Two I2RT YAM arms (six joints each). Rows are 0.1 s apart.
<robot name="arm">
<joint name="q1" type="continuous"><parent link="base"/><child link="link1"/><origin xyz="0 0 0.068"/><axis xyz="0 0 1"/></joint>
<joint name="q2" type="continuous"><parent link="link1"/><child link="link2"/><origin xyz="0.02 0.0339 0.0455"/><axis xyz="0 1 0"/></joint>
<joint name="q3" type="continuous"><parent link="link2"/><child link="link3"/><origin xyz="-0.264 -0.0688 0"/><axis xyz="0 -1 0"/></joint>
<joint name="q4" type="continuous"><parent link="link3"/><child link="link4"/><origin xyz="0.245 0.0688 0.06"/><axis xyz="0 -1 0"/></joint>
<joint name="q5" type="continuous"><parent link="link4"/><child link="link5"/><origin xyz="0.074 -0.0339 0.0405"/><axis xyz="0 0 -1"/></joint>
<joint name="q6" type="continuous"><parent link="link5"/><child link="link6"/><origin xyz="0.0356 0 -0.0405"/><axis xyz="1 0 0"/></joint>
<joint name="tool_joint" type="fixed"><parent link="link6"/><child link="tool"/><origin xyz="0 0 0" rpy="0 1.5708 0"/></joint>
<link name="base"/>
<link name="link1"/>
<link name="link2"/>
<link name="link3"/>
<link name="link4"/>
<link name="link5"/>
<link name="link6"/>
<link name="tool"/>
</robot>
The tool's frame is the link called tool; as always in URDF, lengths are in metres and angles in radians. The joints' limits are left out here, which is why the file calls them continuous.
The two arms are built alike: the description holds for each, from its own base.
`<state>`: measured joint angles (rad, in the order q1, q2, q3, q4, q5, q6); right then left.
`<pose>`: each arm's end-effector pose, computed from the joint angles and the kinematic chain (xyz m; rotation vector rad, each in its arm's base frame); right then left.
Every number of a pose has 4 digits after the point. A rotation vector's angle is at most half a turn.
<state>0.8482 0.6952 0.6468 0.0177 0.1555 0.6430 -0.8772 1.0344 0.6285 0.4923 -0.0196 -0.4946</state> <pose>0.1192 0.1269 0.3273 -0.0462 1.6999 1.0186 0.1559 -0.1865 0.3083 0.2845 1.5578 -1.0815</pose>
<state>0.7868 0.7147 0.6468 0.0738 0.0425 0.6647 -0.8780 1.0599 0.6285 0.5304 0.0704 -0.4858</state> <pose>0.1272 0.1255 0.3304 -0.0665 1.6744 1.0918 0.1562 -0.1921 0.3067 0.3684 1.5388 -1.1436</pose>
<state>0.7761 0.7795 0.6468 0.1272 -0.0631 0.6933 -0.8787 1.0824 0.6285 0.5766 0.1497 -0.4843</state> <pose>0.1358 0.1365 0.3255 -0.1243 1.7043 1.1787 0.1561 -0.1966 0.3065 0.4366 1.5080 -1.2055</pose>
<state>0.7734 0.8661 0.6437 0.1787 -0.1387 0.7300 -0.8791 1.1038 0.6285 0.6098 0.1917 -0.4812</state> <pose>0.1471 0.1505 0.3143 -0.1557 1.7632 1.2441 0.1570 -0.2003 0.3051 0.4750 1.4904 -1.2353</pose>
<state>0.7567 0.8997 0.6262 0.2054 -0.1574 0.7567 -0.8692 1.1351 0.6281 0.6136 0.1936 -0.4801</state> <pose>0.1538 0.1529 0.3044 -0.1324 1.7969 1.2554 0.1627 -0.2032 0.2979 0.4738 1.5201 -1.2203</pose>
